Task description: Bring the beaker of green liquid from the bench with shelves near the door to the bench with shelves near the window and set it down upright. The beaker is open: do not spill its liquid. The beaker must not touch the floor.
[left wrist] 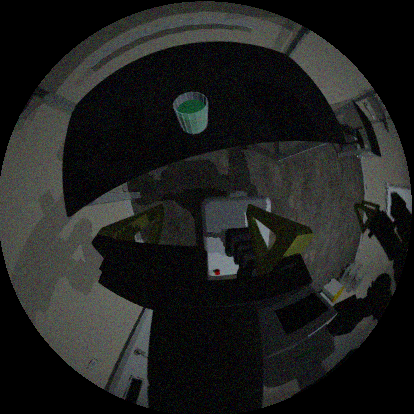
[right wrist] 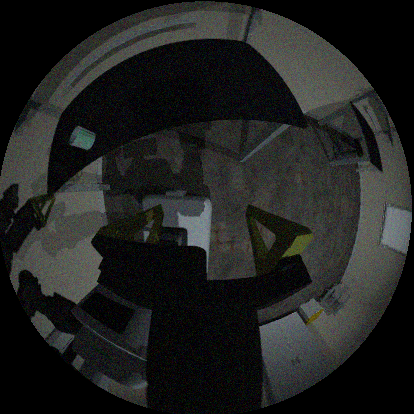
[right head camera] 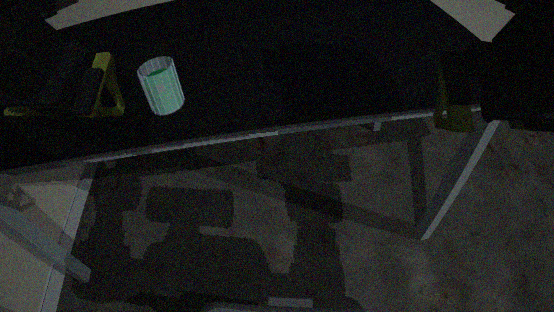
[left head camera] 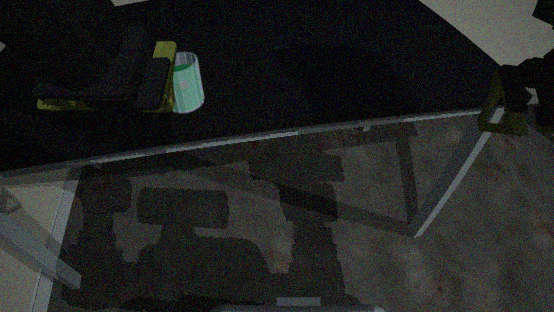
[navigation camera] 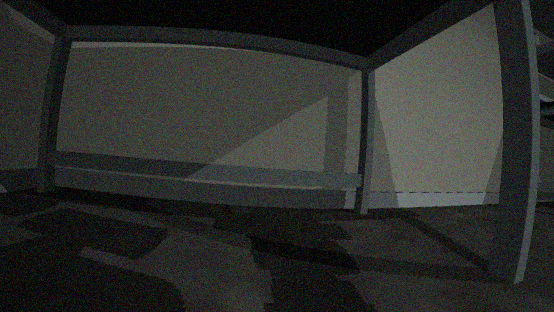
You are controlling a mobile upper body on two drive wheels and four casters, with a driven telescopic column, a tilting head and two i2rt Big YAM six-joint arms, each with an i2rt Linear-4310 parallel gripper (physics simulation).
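The beaker of green liquid [left head camera: 189,89] [right head camera: 165,92] [left wrist: 193,117] [right wrist: 82,138] stands upright on the black bench top [left head camera: 325,75] [right head camera: 300,75] [left wrist: 125,110] [right wrist: 175,85], near its front edge. My left gripper [left head camera: 107,106] [right head camera: 65,112] [left wrist: 204,208] is open and empty. It is left of the beaker in both head views; one finger partly hides the beaker in the left head view. In the left wrist view the beaker is beyond the fingertips, not between them. My right gripper [left head camera: 502,125] [right head camera: 452,120] [right wrist: 204,208] is open and empty, near the bench's right front corner, far from the beaker.
The bench's pale front right leg [left head camera: 452,185] [right head camera: 460,182] [navigation camera: 515,150] stands on the floor. A low crossbar [navigation camera: 225,181] runs under its back. Another dark bench [left wrist: 367,127] [right wrist: 367,135] shows at the right in the wrist views. A wall [navigation camera: 200,110] is behind the bench.
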